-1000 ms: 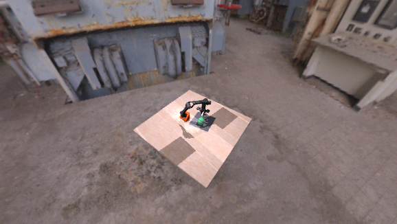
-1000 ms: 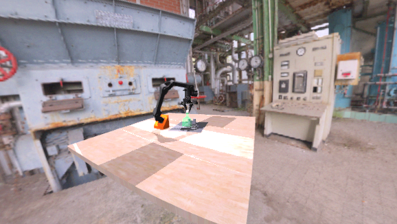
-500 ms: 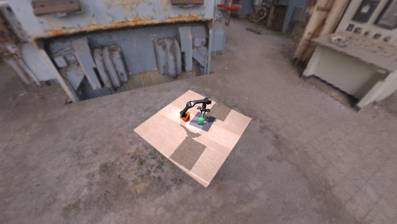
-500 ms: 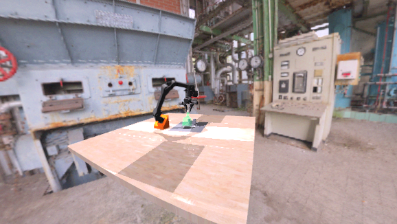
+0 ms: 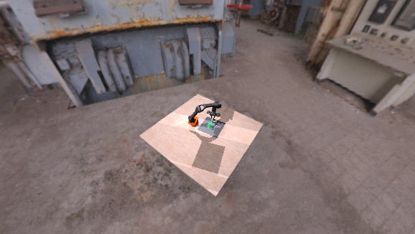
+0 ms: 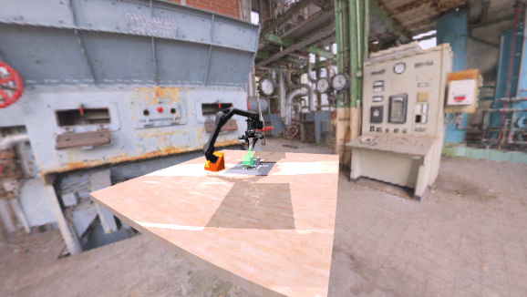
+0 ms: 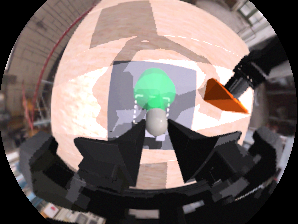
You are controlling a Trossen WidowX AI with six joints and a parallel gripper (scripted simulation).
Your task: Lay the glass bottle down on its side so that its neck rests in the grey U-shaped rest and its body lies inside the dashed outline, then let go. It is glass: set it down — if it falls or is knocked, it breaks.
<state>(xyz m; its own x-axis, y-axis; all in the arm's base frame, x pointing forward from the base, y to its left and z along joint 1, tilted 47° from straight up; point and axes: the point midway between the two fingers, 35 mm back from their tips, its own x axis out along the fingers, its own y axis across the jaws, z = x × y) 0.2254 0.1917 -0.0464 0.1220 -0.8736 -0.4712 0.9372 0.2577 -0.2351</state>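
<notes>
My gripper tip is 4 cm above the green glass bottle, 3 cm to the left of it and 1 cm short of it. From my gripper tip the other things lie so: grey mat: 14 cm below, 1 cm to the right.
</notes>
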